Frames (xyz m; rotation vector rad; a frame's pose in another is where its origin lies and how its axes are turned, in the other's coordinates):
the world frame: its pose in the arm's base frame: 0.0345 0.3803 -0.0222 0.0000 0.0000 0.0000
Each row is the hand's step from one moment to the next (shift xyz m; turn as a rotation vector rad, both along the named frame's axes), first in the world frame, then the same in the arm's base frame.
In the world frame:
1: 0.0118 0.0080 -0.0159 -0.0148 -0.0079 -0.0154
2: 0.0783 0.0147 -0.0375 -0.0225 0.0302 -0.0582
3: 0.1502 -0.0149 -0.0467 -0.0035 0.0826 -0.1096
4: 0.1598 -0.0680 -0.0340 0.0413 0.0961 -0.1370
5: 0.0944 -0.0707 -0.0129 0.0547 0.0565 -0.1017
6: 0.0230 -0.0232 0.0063 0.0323 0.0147 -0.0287
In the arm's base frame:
1: 0.0118 0.0080 -0.0159 -0.0148 -0.0079 -0.0154
2: 0.0783 0.0147 -0.0375 -0.0225 0.0302 -0.0582
3: 0.1502 -0.0149 -0.0467 -0.0035 0.0826 -0.1096
4: 0.1598 -0.0680 -0.0340 0.0413 0.0961 -0.1370
5: 0.0944 -0.0707 -0.0129 0.0547 0.0565 -0.1017
6: 0.0230 -0.0232 0.0063 0.0323 0.0147 -0.0287

